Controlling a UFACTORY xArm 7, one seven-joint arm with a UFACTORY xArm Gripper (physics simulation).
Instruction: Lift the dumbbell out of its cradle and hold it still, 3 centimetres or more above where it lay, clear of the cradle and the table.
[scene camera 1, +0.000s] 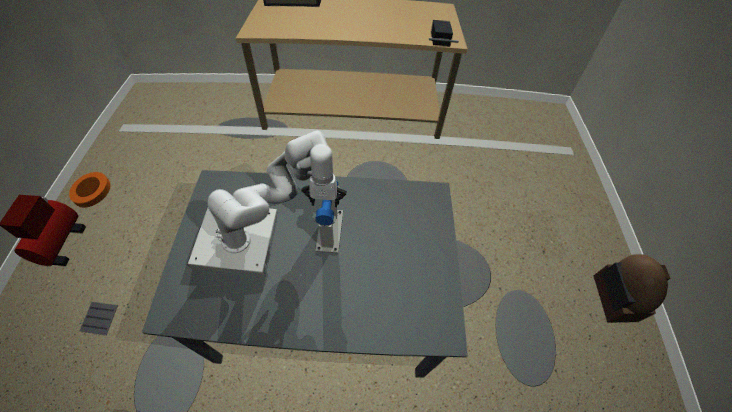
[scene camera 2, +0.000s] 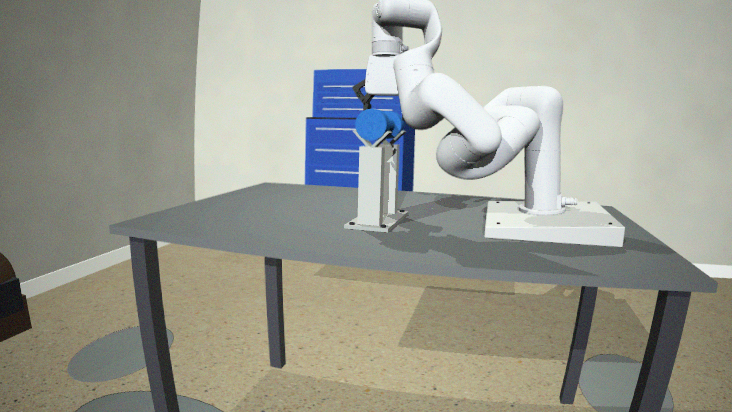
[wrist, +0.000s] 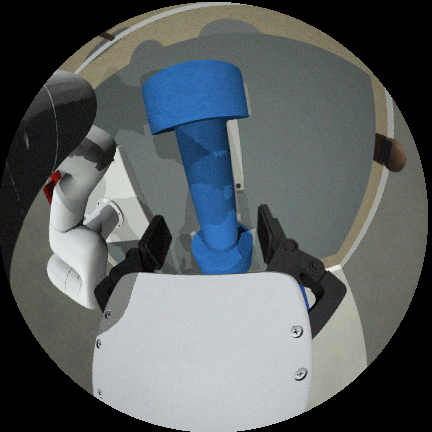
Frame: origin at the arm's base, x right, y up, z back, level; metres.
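Seen in the pictures: gripper, fingertip midpoint: (scene camera 1: 324, 203) (wrist: 209, 222); arm's base, origin of the base link: (scene camera 1: 236, 240) (scene camera 2: 542, 210) (wrist: 109, 212).
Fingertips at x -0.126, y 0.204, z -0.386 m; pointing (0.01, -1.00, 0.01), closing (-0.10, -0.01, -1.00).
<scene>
Offsets run from my fingertips to a thing's top centre. Level surfaces: height alone.
A blue dumbbell @(dy +0.024, dx -0.024, dz -0.003 m) (scene camera 1: 324, 215) (scene camera 2: 370, 124) (wrist: 207, 160) lies level in the V-shaped rests of a pale grey cradle @(dy -0.024, dx -0.024, dz -0.003 m) (scene camera 1: 326, 237) (scene camera 2: 370, 184) (wrist: 237, 160), which stands on the grey table @(dy -0.241 m) (scene camera 1: 399, 286) (scene camera 2: 286, 214) (wrist: 310, 125). My gripper (scene camera 1: 325, 198) (wrist: 209, 222) is open, fingers pointing down, and nothing is gripped. In the wrist view its black fingers stand on either side of the dumbbell near its lower head, with a gap on both sides. In scene camera 2 one finger shows just above and behind the near head; the other is hidden by the arm.
The white arm base (scene camera 1: 233, 240) (scene camera 2: 555, 225) stands on the table beside the cradle. A blue drawer cabinet (scene camera 2: 332, 153) is behind the table in scene camera 2. A wooden workbench (scene camera 1: 353, 23) stands at the back, and a red object (scene camera 1: 48, 230) is on the floor at left.
</scene>
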